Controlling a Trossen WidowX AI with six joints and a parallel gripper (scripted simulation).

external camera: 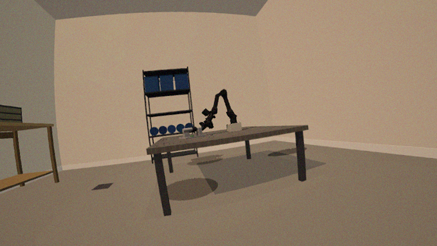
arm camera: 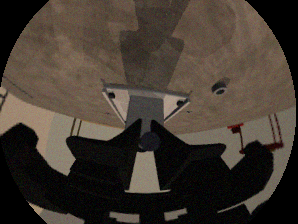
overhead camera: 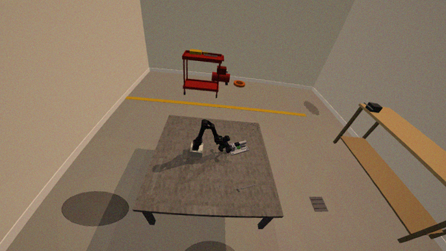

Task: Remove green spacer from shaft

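Now: gripper tip 6 cm short of the shaft, 3 cm to the right of it and 2 cm below it. Round my gripper tip: small grey object (8 cm behind, 8 cm to the left, 5 cm below); green spacer (11 cm ahead, 5 cm to the left, 4 cm below).
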